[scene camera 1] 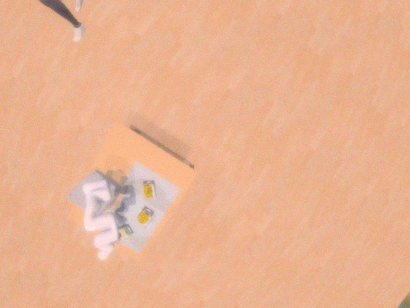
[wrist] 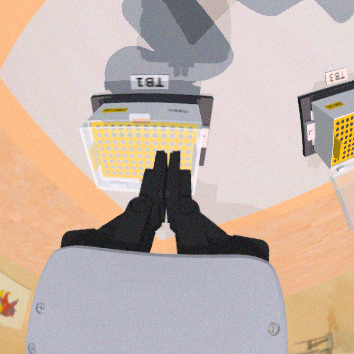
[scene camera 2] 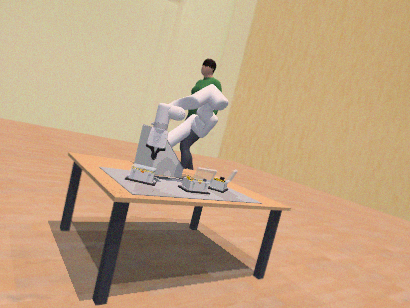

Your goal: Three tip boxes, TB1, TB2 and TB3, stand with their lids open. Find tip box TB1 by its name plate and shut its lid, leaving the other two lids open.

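Places are measured from the arm's base along level axes (x ahead, y left, z up), in centimetres.
Pixels of known places: gripper, fingertip midpoint: [scene camera 1: 119, 233] [wrist: 168, 166] [scene camera 2: 153, 159].
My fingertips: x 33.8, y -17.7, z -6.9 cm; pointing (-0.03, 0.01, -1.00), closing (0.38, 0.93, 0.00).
Ahead of a thing's pixels: the offset from my fingertips to its top centre. "pt": to the spot under its first point. Level surfaces: height alone.
Tip box TB1 @(dx +0.7, dy -3.9, dz -4.5 cm) [scene camera 1: 125, 232] [scene camera 2: 143, 175] [wrist: 112, 145] stands at one end of the mat, partly hidden by the arm in scene camera 1. Its name plate @(pt dx -4.2, dy -1.6, dz -12.0 cm) [wrist: 149, 82] is readable in the wrist view. Its clear lid @(pt dx +3.2, dy -9.8, dz -4.5 cm) [wrist: 107, 185] lies down over the yellow tip rack. Tip box TB3 @(dx +6.6, dy +24.7, dz -5.6 cm) [scene camera 1: 145, 216] [scene camera 2: 195, 184] [wrist: 324, 135] stands beside it with its lid @(pt dx +15.9, dy +25.4, dz -0.2 cm) [scene camera 2: 206, 173] [wrist: 346, 192] open. The third box @(dx -5.8, dy +47.6, dz -5.6 cm) [scene camera 1: 149, 190] [scene camera 2: 218, 184] also has its lid [scene camera 2: 231, 176] up; its plate is unreadable. My gripper [scene camera 2: 154, 157] [wrist: 168, 166] is shut and empty, above TB1.
The boxes stand on a grey mat @(dz -12.2 cm) [scene camera 1: 167, 187] [scene camera 2: 112, 175] [wrist: 255, 125] on a wooden table @(dz -12.5 cm) [scene camera 1: 112, 142] [scene camera 2: 92, 170]. The arm's grey base plate [scene camera 1: 77, 194] is at the table's side. A person in green [scene camera 2: 209, 84] stands behind the arm.
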